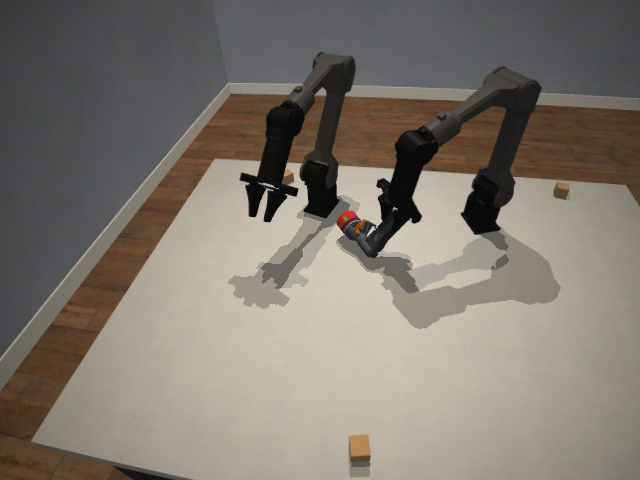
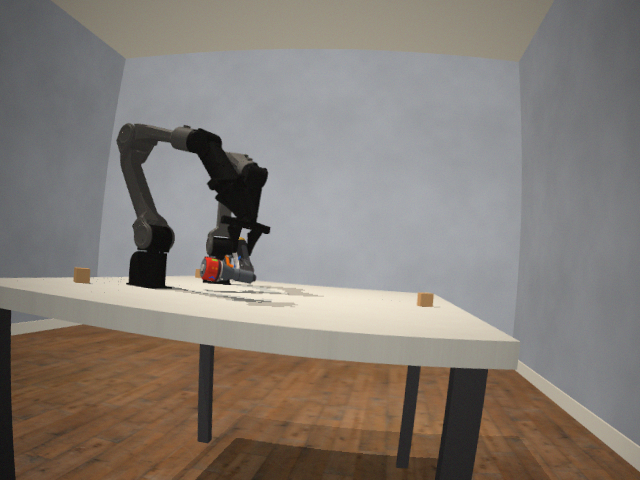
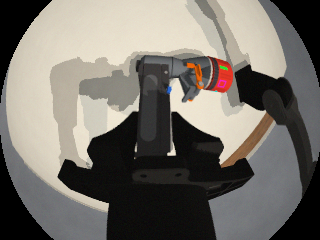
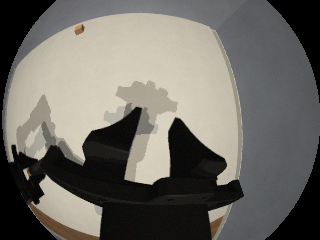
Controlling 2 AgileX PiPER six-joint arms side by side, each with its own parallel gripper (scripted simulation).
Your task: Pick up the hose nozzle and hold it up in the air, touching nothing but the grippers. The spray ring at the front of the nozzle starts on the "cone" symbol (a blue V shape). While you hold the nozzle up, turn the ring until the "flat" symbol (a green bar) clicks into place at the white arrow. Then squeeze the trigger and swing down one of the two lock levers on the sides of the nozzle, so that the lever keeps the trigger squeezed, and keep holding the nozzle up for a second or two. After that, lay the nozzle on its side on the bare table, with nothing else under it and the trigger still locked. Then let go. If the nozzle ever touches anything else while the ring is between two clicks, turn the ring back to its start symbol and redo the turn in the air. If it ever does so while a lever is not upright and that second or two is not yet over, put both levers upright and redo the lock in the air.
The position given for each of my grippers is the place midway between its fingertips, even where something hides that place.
I see my left gripper (image 1: pixel 390 224), my right gripper (image 1: pixel 259 219) and a hose nozzle (image 1: pixel 375 242).
The hose nozzle is seen too in image 2 (image 2: pixel 245 274) and in image 3 (image 3: pixel 154 121). My left gripper shows as well in image 2 (image 2: pixel 241 254) and in image 3 (image 3: pixel 154 119). My right gripper also shows in image 2 (image 2: pixel 248 217) and in image 4 (image 4: pixel 156 120).
